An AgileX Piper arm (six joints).
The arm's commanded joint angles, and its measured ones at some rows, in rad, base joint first. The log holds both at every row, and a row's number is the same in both.
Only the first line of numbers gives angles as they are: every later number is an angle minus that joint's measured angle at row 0.
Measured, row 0:
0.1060, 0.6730, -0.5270, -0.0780, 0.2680, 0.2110
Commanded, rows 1 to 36:
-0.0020, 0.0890, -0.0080, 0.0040, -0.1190, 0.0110
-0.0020, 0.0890, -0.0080, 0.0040, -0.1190, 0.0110
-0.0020, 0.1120, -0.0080, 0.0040, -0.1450, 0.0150
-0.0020, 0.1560, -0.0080, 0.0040, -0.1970, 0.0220
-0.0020, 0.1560, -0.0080, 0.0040, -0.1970, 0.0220
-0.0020, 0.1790, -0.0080, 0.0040, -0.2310, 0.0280
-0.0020, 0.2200, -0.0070, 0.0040, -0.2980, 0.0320
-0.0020, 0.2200, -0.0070, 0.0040, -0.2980, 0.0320
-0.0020, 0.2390, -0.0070, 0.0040, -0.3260, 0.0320
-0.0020, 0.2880, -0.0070, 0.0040, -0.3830, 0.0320
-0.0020, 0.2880, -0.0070, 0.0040, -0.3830, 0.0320
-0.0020, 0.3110, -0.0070, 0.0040, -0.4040, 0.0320
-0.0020, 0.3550, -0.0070, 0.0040, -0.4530, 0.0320
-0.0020, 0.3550, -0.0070, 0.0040, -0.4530, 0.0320
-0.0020, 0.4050, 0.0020, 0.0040, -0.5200, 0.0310
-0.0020, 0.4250, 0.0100, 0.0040, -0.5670, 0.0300
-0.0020, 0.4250, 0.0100, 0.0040, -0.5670, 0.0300
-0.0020, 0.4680, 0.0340, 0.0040, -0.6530, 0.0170
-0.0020, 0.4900, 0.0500, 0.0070, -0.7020, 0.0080
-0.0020, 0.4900, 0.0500, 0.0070, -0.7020, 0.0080
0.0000, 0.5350, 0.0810, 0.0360, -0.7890, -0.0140
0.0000, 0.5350, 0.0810, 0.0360, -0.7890, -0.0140
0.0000, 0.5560, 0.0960, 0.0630, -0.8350, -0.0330
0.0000, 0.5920, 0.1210, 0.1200, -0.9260, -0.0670
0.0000, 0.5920, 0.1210, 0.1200, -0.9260, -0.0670
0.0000, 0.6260, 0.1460, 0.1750, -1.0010, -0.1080
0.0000, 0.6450, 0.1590, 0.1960, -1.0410, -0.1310
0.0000, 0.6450, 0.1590, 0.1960, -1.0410, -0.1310
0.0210, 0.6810, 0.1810, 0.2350, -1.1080, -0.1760
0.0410, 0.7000, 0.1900, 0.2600, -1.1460, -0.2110
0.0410, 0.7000, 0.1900, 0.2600, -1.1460, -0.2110
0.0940, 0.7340, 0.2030, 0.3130, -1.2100, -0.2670
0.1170, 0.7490, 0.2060, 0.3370, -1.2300, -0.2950
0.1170, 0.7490, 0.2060, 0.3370, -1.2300, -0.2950
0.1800, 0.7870, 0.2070, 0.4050, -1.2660, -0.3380
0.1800, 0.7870, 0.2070, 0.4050, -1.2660, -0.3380
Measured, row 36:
0.1110, 0.7500, 0.2040, 0.3290, -1.1870, -0.2570
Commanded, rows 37 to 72:
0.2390, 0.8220, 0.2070, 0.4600, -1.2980, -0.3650
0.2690, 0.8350, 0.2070, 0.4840, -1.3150, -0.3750
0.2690, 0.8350, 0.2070, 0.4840, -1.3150, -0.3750
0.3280, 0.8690, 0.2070, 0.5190, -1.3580, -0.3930
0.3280, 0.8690, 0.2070, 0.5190, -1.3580, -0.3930
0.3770, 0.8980, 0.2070, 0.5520, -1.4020, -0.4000
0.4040, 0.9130, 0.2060, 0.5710, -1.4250, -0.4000
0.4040, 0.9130, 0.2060, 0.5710, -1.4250, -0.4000
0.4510, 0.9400, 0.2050, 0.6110, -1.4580, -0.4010
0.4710, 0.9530, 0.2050, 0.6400, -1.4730, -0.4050
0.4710, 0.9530, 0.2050, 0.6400, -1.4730, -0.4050
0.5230, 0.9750, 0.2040, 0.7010, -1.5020, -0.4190
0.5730, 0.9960, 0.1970, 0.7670, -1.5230, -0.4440
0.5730, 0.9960, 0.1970, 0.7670, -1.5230, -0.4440
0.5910, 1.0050, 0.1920, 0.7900, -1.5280, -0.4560
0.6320, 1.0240, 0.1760, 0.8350, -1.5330, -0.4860
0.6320, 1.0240, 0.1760, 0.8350, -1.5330, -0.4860
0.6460, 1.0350, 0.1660, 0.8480, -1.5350, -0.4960
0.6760, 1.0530, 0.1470, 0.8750, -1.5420, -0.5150
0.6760, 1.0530, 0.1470, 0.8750, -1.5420, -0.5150
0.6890, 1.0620, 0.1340, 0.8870, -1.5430, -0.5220
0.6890, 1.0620, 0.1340, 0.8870, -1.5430, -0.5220
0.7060, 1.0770, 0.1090, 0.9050, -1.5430, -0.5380
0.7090, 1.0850, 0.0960, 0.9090, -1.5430, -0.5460
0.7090, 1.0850, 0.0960, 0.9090, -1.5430, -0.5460
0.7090, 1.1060, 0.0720, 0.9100, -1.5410, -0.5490
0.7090, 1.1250, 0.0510, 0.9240, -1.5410, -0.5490
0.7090, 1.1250, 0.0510, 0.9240, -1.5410, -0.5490
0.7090, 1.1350, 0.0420, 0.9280, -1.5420, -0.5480
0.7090, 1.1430, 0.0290, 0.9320, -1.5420, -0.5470
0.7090, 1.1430, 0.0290, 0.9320, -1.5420, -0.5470
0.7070, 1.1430, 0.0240, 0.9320, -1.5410, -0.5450
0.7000, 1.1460, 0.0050, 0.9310, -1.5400, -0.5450
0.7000, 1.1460, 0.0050, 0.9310, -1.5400, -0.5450
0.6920, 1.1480, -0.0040, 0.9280, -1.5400, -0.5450
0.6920, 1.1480, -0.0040, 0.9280, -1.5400, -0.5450
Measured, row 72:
0.7070, 1.1440, 0.0220, 0.9320, -1.4710, -0.5310
